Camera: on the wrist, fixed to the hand. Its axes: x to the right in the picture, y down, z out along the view.
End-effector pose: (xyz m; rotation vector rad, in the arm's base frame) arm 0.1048 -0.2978 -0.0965 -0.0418 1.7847 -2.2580
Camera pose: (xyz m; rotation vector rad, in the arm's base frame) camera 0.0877 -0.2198 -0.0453 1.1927 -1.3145 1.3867
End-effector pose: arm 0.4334 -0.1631 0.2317 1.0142 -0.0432 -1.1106
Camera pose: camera 0.4122 -0.1194 0.1503 0.6160 0.9709 -2.4214
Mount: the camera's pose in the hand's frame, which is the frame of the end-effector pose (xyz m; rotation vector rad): -0.0079 -0.0687 -0.0649 -0.3044 -0.0673 -1.5412
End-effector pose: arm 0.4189 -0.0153 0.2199 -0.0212 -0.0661 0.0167
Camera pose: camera 0.4164 -0.0855 0.1561 -0.2691 -0.1379 -1.5347
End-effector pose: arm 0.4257 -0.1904 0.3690 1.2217 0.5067 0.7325
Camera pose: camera 0.3905 -0.1651 0.2847 0.3027 1.0179 -0.5419
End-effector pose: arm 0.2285 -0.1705 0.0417 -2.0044 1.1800 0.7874
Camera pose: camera 0.2974 -0.1929 0.1029 -2.3095 -0.6847 0.1689
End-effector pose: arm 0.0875 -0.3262 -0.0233 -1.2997 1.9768 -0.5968
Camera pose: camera 0.0822 -0.3456 0.0694 -2.8690 0.6493 -0.8630
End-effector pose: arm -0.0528 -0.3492 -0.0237 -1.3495 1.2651 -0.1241
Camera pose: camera -0.0633 -0.4070 0.0508 -2.2923 -0.0762 -0.9491
